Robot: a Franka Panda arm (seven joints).
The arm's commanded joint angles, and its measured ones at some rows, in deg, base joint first. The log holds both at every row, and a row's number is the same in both.
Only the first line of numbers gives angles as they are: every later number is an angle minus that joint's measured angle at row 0.
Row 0, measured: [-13.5 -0.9 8.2 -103.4 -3.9 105.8 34.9]
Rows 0 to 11, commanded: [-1.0 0.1 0.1 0.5 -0.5 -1.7 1.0]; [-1.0 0.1 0.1 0.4 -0.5 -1.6 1.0]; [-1.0 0.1 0.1 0.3 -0.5 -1.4 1.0]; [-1.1 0.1 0.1 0.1 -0.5 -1.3 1.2]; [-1.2 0.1 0.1 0.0 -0.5 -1.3 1.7]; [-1.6 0.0 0.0 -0.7 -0.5 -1.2 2.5]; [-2.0 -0.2 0.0 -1.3 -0.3 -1.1 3.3]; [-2.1 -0.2 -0.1 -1.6 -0.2 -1.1 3.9]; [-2.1 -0.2 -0.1 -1.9 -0.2 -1.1 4.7]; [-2.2 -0.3 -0.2 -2.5 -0.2 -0.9 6.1]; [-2.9 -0.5 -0.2 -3.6 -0.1 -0.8 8.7]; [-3.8 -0.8 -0.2 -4.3 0.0 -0.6 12.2]
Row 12, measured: [-2.0 0.3 -0.4 -2.1 0.0 0.0 5.4]
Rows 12 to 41, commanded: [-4.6 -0.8 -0.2 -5.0 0.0 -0.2 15.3]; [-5.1 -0.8 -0.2 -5.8 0.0 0.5 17.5]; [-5.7 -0.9 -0.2 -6.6 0.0 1.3 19.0]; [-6.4 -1.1 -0.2 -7.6 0.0 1.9 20.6]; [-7.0 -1.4 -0.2 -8.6 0.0 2.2 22.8]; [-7.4 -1.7 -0.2 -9.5 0.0 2.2 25.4]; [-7.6 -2.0 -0.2 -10.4 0.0 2.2 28.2]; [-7.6 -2.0 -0.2 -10.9 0.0 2.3 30.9]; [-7.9 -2.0 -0.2 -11.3 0.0 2.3 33.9]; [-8.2 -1.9 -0.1 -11.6 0.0 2.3 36.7]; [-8.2 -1.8 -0.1 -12.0 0.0 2.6 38.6]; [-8.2 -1.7 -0.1 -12.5 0.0 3.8 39.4]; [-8.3 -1.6 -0.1 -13.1 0.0 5.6 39.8]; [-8.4 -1.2 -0.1 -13.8 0.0 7.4 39.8]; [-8.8 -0.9 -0.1 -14.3 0.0 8.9 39.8]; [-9.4 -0.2 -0.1 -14.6 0.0 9.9 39.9]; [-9.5 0.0 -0.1 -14.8 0.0 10.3 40.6]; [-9.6 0.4 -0.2 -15.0 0.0 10.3 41.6]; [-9.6 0.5 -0.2 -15.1 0.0 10.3 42.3]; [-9.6 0.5 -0.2 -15.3 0.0 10.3 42.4]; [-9.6 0.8 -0.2 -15.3 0.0 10.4 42.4]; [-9.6 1.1 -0.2 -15.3 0.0 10.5 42.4]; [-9.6 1.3 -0.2 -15.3 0.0 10.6 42.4]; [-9.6 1.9 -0.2 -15.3 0.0 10.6 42.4]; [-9.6 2.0 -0.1 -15.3 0.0 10.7 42.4]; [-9.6 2.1 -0.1 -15.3 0.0 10.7 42.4]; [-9.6 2.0 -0.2 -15.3 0.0 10.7 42.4]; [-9.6 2.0 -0.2 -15.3 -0.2 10.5 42.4]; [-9.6 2.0 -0.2 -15.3 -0.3 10.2 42.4]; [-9.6 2.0 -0.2 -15.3 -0.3 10.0 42.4]
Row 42, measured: [-9.3 2.4 -0.6 -14.8 0.0 9.7 41.3]
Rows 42 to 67, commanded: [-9.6 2.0 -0.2 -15.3 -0.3 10.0 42.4]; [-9.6 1.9 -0.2 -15.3 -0.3 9.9 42.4]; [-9.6 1.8 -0.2 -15.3 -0.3 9.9 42.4]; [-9.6 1.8 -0.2 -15.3 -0.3 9.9 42.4]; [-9.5 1.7 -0.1 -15.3 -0.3 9.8 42.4]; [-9.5 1.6 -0.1 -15.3 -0.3 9.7 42.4]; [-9.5 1.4 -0.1 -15.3 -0.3 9.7 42.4]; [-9.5 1.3 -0.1 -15.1 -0.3 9.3 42.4]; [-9.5 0.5 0.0 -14.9 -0.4 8.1 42.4]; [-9.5 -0.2 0.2 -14.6 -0.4 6.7 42.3]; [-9.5 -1.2 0.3 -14.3 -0.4 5.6 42.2]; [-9.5 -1.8 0.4 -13.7 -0.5 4.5 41.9]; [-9.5 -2.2 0.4 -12.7 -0.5 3.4 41.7]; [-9.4 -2.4 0.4 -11.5 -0.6 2.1 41.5]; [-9.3 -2.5 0.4 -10.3 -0.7 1.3 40.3]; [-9.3 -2.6 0.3 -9.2 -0.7 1.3 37.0]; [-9.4 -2.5 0.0 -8.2 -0.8 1.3 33.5]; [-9.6 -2.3 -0.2 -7.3 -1.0 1.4 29.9]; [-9.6 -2.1 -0.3 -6.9 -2.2 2.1 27.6]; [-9.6 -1.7 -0.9 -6.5 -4.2 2.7 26.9]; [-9.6 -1.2 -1.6 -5.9 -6.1 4.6 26.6]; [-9.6 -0.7 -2.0 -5.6 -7.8 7.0 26.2]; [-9.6 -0.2 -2.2 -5.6 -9.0 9.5 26.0]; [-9.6 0.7 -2.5 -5.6 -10.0 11.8 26.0]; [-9.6 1.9 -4.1 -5.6 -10.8 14.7 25.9]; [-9.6 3.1 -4.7 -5.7 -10.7 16.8 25.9]
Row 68, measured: [-9.4 -0.4 -3.0 -6.9 -8.9 11.7 26.8]
